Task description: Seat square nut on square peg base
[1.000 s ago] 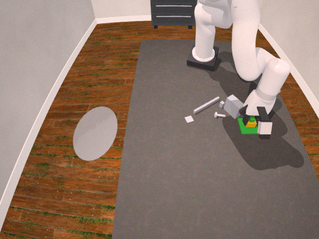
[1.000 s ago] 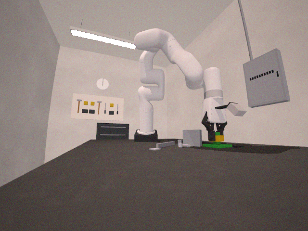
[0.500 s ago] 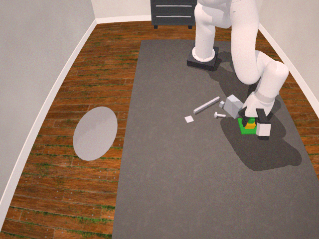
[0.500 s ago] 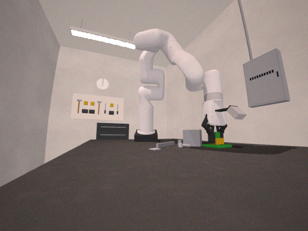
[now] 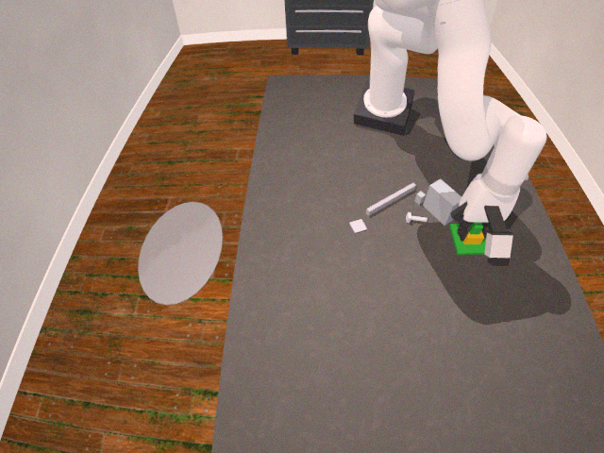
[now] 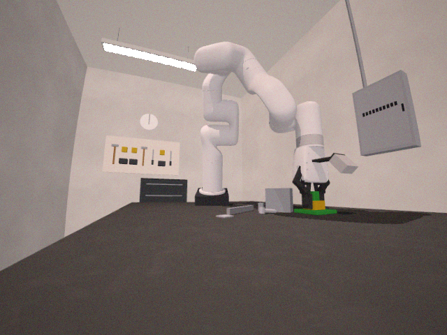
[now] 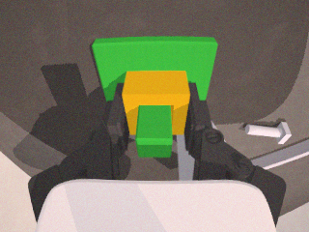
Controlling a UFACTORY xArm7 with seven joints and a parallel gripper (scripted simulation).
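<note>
The grey block is 70 mm behind my hand and 60 mm to the right of it. Round my hand: bolt 130 mm to the right, 40 mm behind, 20 mm below; small grey cube 110 mm to the right, 100 mm behind, 20 mm below; grey bar 180 mm to the right, 90 mm behind, 20 mm below.
</note>
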